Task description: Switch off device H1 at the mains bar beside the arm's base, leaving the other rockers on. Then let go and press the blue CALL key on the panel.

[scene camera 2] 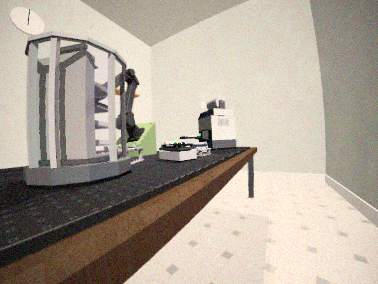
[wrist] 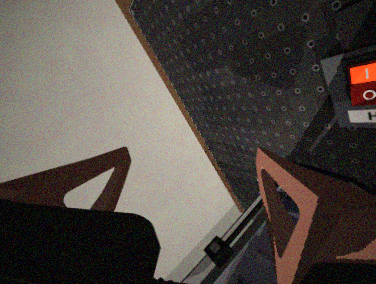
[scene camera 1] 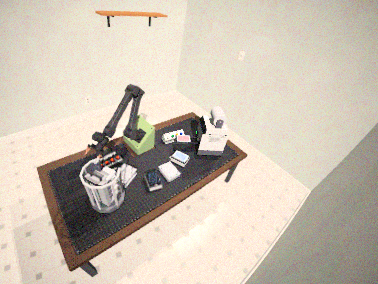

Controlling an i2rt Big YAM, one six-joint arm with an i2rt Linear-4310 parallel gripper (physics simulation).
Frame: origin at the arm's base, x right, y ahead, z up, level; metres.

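Seen in the pictures: gripper, fingertip midpoint: (wrist: pixel 189 154) (scene camera 1: pixel 90 157); arm's base, origin of the base link: (scene camera 2: pixel 136 135) (scene camera 1: pixel 139 136).
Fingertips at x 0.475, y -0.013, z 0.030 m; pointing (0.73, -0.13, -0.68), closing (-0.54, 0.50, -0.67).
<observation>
Pixels of each thing's middle, then the offset from my fingertips to it.
- mains bar, body centre: (scene camera 1: pixel 108 160) dx -0.139, dy -0.002, dz -0.138 m
- white panel, body centre: (scene camera 1: pixel 173 135) dx -0.804, dy +0.142, dz -0.122 m
- blue key, body centre: (scene camera 1: pixel 181 133) dx -0.868, dy +0.186, dz -0.100 m
- round guarded machine, body centre: (scene camera 2: pixel 81 114) (scene camera 1: pixel 104 185) dx +0.055, dy +0.288, dz +0.004 m
- white machine, body centre: (scene camera 2: pixel 216 123) (scene camera 1: pixel 212 131) dx -0.970, dy +0.468, dz +0.064 m
- dark-topped box, body centre: (scene camera 2: pixel 177 145) (scene camera 1: pixel 153 178) dx -0.286, dy +0.411, dz -0.102 m
- white box, body centre: (scene camera 1: pixel 169 169) dx -0.458, dy +0.426, dz -0.125 m
The mains bar (scene camera 1: pixel 111 160) (wrist: pixel 334 74) lies beside the round guarded machine, with red-orange rockers. In the wrist view its end rocker (wrist: pixel 363 85), above a cut-off label starting with "H", shows a bright orange "I" half and a darker red "O" half; the other rockers are outside that view. My gripper (scene camera 1: pixel 95 149) (wrist: pixel 189 154) is open and empty, above and to the left of the bar in scene view 1. The white panel (scene camera 1: pixel 167 138) stands farther right on the table, with small coloured keys; the blue key (scene camera 1: pixel 181 134) is tiny there.
A round guarded machine (scene camera 1: pixel 105 192) (scene camera 2: pixel 80 173) stands close to the bar and my gripper. A green sloped block (scene camera 1: pixel 144 136) (scene camera 2: pixel 149 138) stands by the arm. A white machine (scene camera 1: pixel 214 141) (scene camera 2: pixel 223 130) is at the right end. A dark-topped box (scene camera 1: pixel 153 179) and white box (scene camera 1: pixel 169 171) lie mid-table.
</observation>
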